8 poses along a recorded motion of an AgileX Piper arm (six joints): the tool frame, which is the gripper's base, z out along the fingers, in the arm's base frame.
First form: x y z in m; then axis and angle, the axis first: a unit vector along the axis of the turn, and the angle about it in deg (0 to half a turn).
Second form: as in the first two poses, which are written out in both.
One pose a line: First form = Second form
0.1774 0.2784 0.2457 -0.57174 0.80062 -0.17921 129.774 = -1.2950 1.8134 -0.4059 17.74 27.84 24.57
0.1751 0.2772 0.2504 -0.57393 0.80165 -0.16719 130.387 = -1.3061 1.8243 -0.3805 17.51 27.72 25.04
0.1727 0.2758 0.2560 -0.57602 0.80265 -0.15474 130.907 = -1.3161 1.8339 -0.3535 17.27 27.58 25.60
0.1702 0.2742 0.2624 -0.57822 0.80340 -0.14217 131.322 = -1.3253 1.8414 -0.3259 17.02 27.42 26.24
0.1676 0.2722 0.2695 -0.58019 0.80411 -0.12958 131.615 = -1.3328 1.8471 -0.2977 16.76 27.22 26.95
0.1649 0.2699 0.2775 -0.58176 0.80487 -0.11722 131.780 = -1.3380 1.8512 -0.2696 16.49 26.99 27.75
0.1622 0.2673 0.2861 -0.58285 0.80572 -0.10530 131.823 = -1.3410 1.8538 -0.2423 16.22 26.73 28.61
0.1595 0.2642 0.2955 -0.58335 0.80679 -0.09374 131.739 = -1.3413 1.8550 -0.2155 15.95 26.42 29.55
